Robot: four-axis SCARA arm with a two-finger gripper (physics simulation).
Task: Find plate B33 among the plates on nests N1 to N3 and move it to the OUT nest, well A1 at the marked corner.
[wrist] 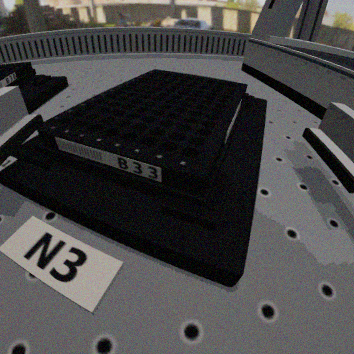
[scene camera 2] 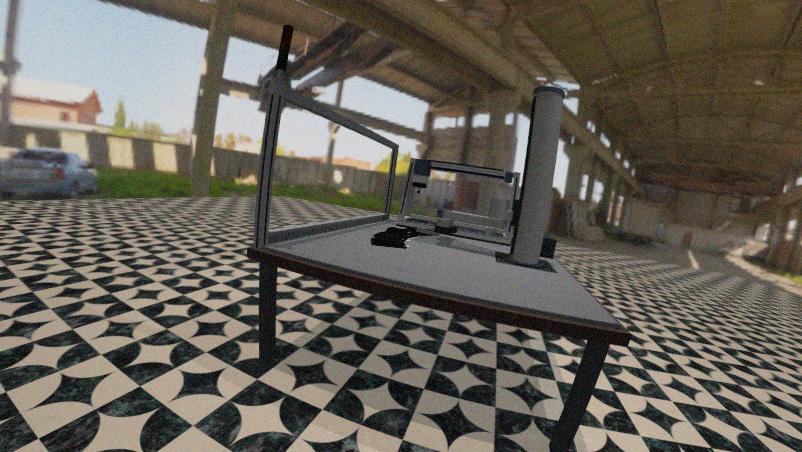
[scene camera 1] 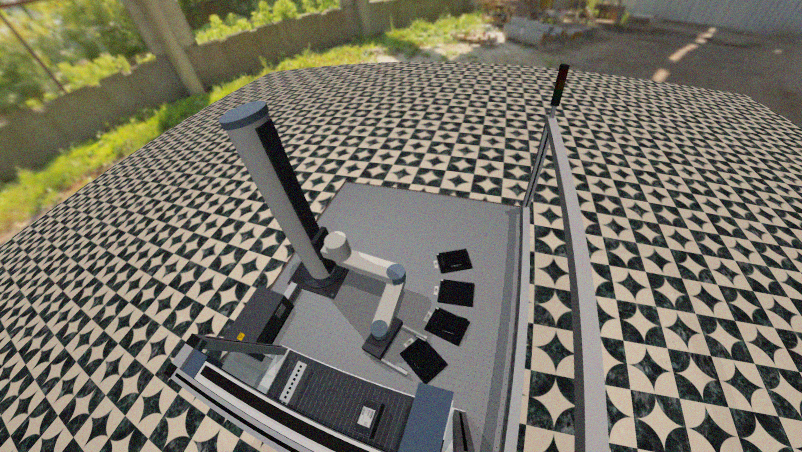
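Where they show: gripper, between the fingertips: (wrist: 174, 105) (scene camera 2: 422, 229) (scene camera 1: 417, 356); arm's base, origin of its link: (scene camera 2: 523, 263) (scene camera 1: 323, 269).
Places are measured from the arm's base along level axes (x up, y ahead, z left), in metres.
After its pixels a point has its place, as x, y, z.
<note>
Black plate B33 (wrist: 150, 112) {0.038, 0.629, -0.286} (scene camera 1: 424, 361) {0.028, 0.655, -0.307} sits on the black nest N3 (wrist: 215, 250) {0.025, 0.556, -0.299}, its B33 label facing the wrist camera. The nest's white N3 card (wrist: 61, 263) {0.015, 0.564, -0.248} lies in front of it. My gripper (wrist: 174, 105) {0.044, 0.623, -0.297} (scene camera 1: 416, 356) {0.044, 0.623, -0.297} is open and empty, one finger on each side of the plate in the wrist view. The left finger overlaps the nest's front left corner there, and a small part of a white corner tag shows. In scene camera 1 the fingers reach towards this nest. The OUT nest's label cannot be read.
Other black nests (scene camera 1: 447, 326) {0.041, 0.711, -0.139} (scene camera 1: 456, 293) {0.025, 0.716, 0.037} (scene camera 1: 454, 260) {0.038, 0.670, 0.212} stand in an arc beside N3. A neighbouring plate (wrist: 15, 75) {0.037, 0.744, -0.165} shows at the wrist view's left edge. A conveyor (scene camera 1: 336, 398) {0.062, 0.380, -0.556} with a gantry lies near the gripper. A slotted rail (wrist: 125, 44) {0.028, 1.004, -0.266} runs behind the nests.
</note>
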